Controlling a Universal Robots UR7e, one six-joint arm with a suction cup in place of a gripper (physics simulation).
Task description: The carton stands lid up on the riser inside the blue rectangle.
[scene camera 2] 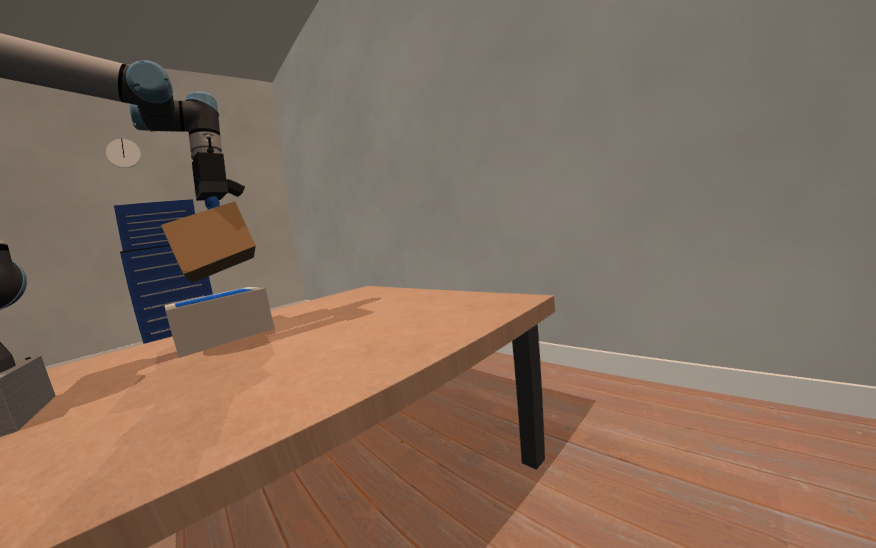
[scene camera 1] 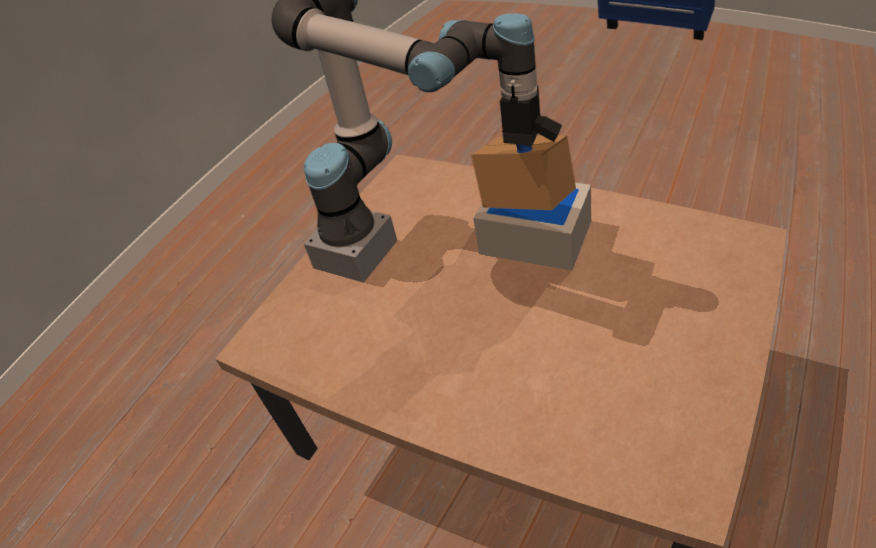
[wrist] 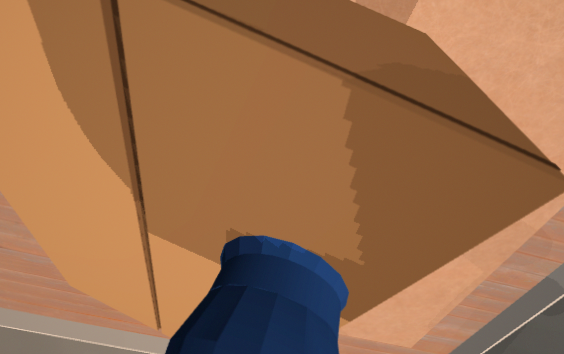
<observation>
My suction cup [wrist: 267, 288] holds a brown carton [scene camera 1: 540, 179], which touches nothing else. The table carries a grey riser [scene camera 1: 553, 238].
The brown carton also shows in scene camera 2 [scene camera 2: 205, 243] and in the wrist view [wrist: 143, 143]. The grey riser shows as well in scene camera 2 [scene camera 2: 198, 324]. The wrist view does not show the grey riser, which is hidden by the brown carton.
</observation>
